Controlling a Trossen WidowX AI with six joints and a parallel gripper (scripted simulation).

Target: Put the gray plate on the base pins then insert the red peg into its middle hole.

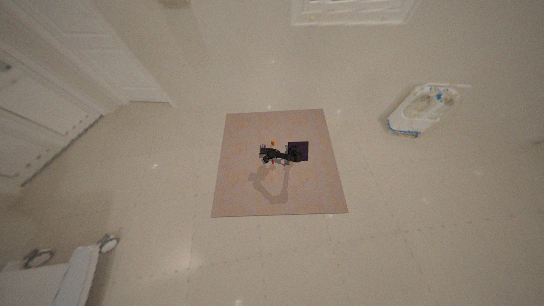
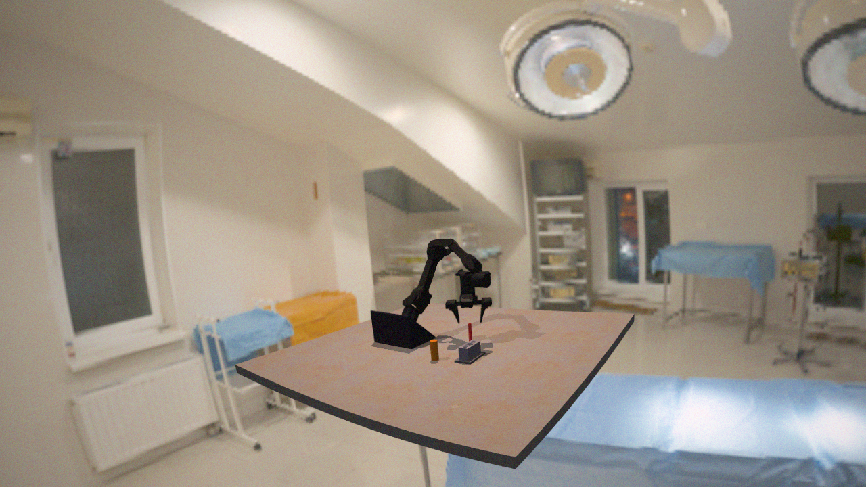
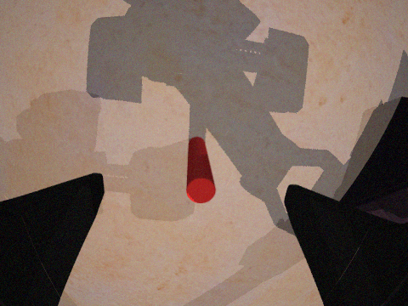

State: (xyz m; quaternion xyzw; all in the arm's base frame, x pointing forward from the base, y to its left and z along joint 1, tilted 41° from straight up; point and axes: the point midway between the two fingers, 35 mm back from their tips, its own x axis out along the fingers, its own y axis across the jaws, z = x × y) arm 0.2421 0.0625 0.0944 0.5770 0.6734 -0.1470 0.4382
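Right now my gripper tip is 4 cm above the red peg. Round my gripper tip: orange peg 2 cm behind, 24 cm to the right, 4 cm below; then gray base 10 cm ahead, 18 cm to the right, 8 cm below; then gray plate 10 cm ahead, 18 cm to the right, 4 cm below.
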